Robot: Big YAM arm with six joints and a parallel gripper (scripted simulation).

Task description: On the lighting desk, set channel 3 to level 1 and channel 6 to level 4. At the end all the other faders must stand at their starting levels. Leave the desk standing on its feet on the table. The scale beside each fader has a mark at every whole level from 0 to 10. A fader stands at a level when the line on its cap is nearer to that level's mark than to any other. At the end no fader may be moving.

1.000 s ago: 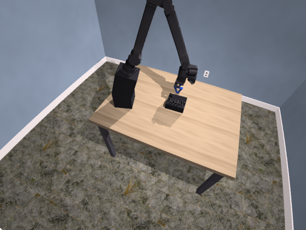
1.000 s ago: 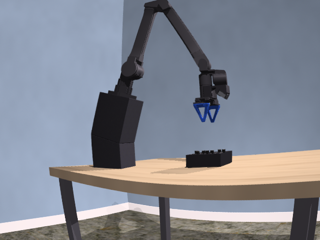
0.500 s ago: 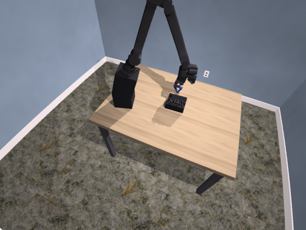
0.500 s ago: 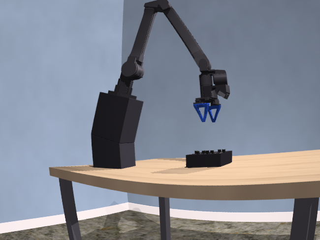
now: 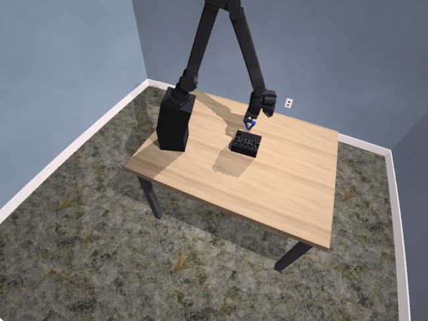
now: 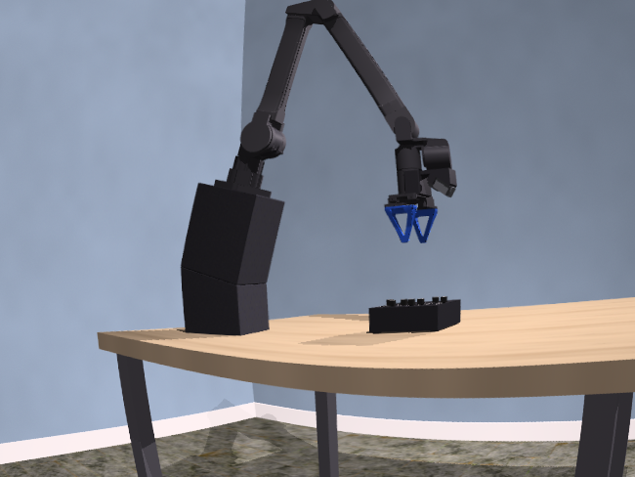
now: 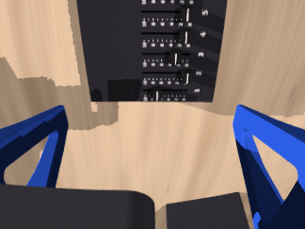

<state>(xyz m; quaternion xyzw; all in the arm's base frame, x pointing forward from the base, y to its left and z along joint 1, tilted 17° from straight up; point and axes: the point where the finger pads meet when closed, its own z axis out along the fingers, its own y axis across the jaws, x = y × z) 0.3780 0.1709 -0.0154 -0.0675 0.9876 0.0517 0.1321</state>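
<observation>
Right now my hand is 13 cm above the channel 3 fader cap, 3 cm to the left of it and 1 cm past it. From my hand the other things lie so: channel 5 fader cap 13 cm below, 3 cm to the right, 3 cm ahead; then channel 4 fader cap 13 cm below, 3 cm to the right, 1 cm ahead; then channel 6 fader cap 13 cm below, 5 cm ahead, 1 cm to the left.
</observation>
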